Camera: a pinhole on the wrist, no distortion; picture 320 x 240 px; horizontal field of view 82.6 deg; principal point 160.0 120.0 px. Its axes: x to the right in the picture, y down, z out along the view. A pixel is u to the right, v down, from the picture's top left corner.
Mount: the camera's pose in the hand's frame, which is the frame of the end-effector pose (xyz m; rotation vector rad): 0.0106 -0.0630 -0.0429 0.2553 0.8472 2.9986
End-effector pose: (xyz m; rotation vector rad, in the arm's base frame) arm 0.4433 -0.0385 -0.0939 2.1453 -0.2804 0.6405
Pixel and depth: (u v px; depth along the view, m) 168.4 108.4 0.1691
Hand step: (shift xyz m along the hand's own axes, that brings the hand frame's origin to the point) 0.0298 0.0343 0.0947
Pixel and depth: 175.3 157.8 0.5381
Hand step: 0.0558 0.1234 0.4741
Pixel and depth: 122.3 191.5 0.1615
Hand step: 0.0714 -0.0353 0.1207
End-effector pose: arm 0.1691 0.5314 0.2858 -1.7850 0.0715 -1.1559
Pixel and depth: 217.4 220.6 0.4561
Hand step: -0.0504 -0.0330 0.4933
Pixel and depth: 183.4 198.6 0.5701
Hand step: 0.0373 0.0270 0.5752
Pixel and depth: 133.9 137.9 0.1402
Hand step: 0.0534 -0.0032 0.0790
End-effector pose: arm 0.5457 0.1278 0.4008 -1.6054 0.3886 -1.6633
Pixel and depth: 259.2 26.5 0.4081
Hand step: -0.1493 0.3404 0.2246
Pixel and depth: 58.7 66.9 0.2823
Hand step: 0.2084 0.1444 0.1273
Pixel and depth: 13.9 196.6 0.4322
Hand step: 0.4275 -0.0143 0.3619
